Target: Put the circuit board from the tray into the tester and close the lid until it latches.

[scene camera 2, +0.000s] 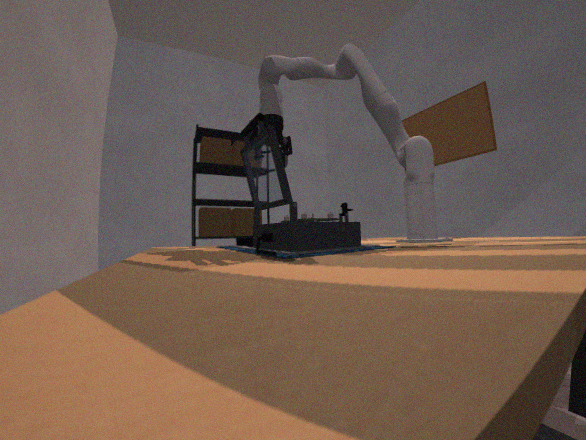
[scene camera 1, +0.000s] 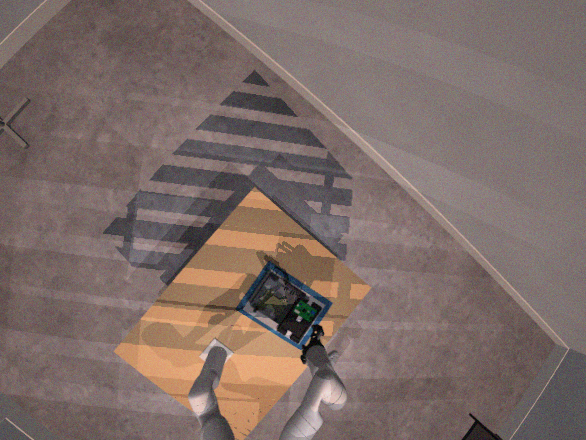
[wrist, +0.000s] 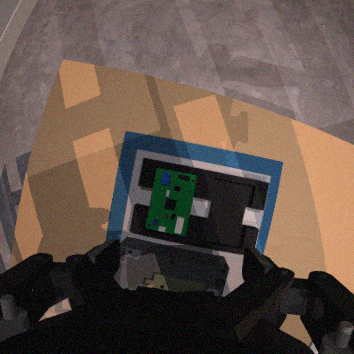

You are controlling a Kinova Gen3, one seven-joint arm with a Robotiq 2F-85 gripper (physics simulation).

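Places are measured from the arm's base along level axes (x right, y down, z ahead), in millimetres.
Where they show: gripper, fingertip midpoint: (scene camera 2: 271,165) (scene camera 1: 308,335) (wrist: 180,257); arm's base, origin of the base link: (scene camera 2: 422,239) (scene camera 1: 217,354).
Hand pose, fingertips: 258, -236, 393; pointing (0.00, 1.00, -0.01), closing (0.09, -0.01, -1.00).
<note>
Things, the pixels of their centre, and the offset from my fingertips, as dx, dy, dz. "spot": a spot on its surface instead. Level surfaces: height alone.
- green circuit board, body centre: (wrist: 170,201) (scene camera 1: 305,311) +9, +221, +26
- black tray, surface spot: (wrist: 227,210) spot: +7, +226, -74
- olive plate, body centre: (wrist: 167,310) (scene camera 2: 309,220) (scene camera 1: 273,301) -169, +177, +3
- wooden table, its level: dy +244
- small black upright part, surface spot: (scene camera 2: 344,212) spot: -225, +161, -56
The green circuit board (scene camera 1: 305,311) (wrist: 171,201) lies flat in the black tray (wrist: 227,210), at its left side in the wrist view. The tester (scene camera 1: 270,298) (scene camera 2: 310,236) (wrist: 190,257) is a dark grey box beside the tray. Its frame-like lid (scene camera 2: 283,175) stands raised in scene camera 2. An olive plate (wrist: 160,282) shows inside the tester, partly hidden by the gripper. My gripper (scene camera 1: 311,344) (scene camera 2: 264,145) (wrist: 180,257) is open and empty. In scene camera 2 it is high, at the top of the raised lid and overlapping it; contact cannot be told.
A blue border (scene camera 1: 271,329) (scene camera 2: 300,255) (wrist: 121,190) surrounds the tray and tester on the wooden table (scene camera 2: 250,340). A small black upright part (scene camera 2: 344,212) rises from the tester. The arm's base plate (scene camera 1: 204,356) is on the table. A shelf rack (scene camera 2: 194,190) stands behind.
</note>
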